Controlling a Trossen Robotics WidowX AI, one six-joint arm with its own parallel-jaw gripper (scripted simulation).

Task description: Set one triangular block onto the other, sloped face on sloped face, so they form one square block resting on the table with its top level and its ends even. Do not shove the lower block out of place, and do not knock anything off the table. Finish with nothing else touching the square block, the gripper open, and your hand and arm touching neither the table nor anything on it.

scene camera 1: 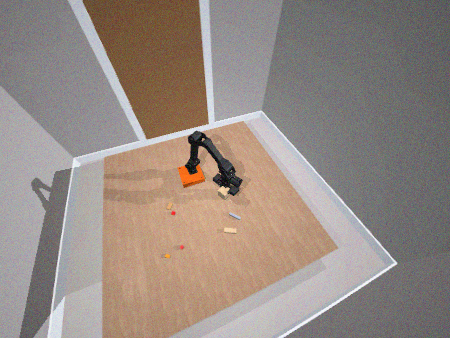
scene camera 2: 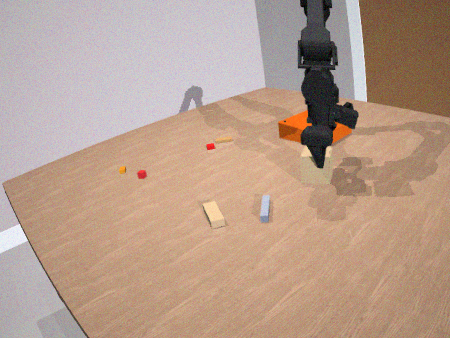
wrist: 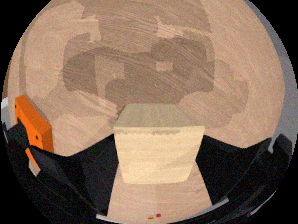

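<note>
My own gripper (scene camera 2: 322, 162) is visible to me, and the wrist view (wrist: 156, 135) has it too. I can also see a tan triangular block (wrist: 156, 143).
</note>
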